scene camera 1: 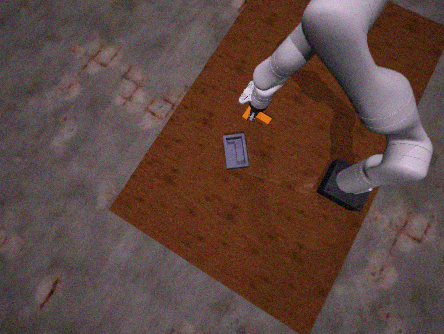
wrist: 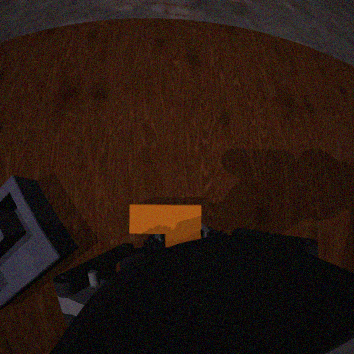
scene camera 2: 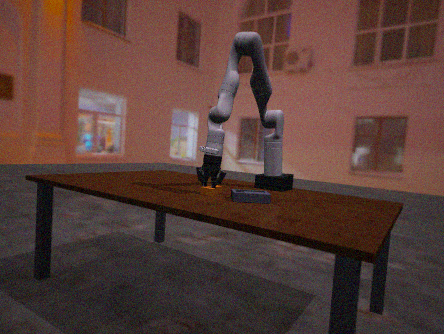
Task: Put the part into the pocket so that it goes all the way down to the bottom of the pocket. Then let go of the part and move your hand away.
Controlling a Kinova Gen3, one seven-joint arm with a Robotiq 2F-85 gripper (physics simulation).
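Places are measured from the arm's base along level axes (x ahead, y left, z up), in centimetres.
Where they show: gripper, fingertip midpoint: (scene camera 1: 253, 114) (wrist: 180, 235) (scene camera 2: 207, 193); arm's base, origin of the base link: (scene camera 1: 348, 181) (scene camera 2: 272, 174).
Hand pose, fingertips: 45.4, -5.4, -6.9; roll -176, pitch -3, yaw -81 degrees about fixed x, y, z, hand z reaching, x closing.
Each offset is from my fingertips to the centre of the thing, as dx, dy, dz. Level surfaces: height alone.
The orange T-shaped part @(-2.4, +1.5, +1.3) (scene camera 1: 265, 118) (scene camera 2: 211, 189) (wrist: 165, 219) lies on the wooden table @(dz -0.2) (scene camera 1: 250, 233) (scene camera 2: 323, 215) (wrist: 175, 105). My gripper (scene camera 1: 253, 116) (scene camera 2: 211, 184) (wrist: 180, 235) stands straight down over it, low at the table top, with its fingers shut on the part's stem. Most of the stem is hidden under the hand in the wrist view. The grey block with the T-shaped pocket @(-3.1, +18.6, +1.6) (scene camera 1: 229, 158) (scene camera 2: 250, 195) (wrist: 31, 253) lies flat a short way from the part, nearer the table's middle. Its pocket is empty.
The arm's dark base (scene camera 1: 333, 190) (scene camera 2: 274, 180) is fixed near one long edge of the table. The arm arches high over the table between the base and the part. A street and building walls lie behind.
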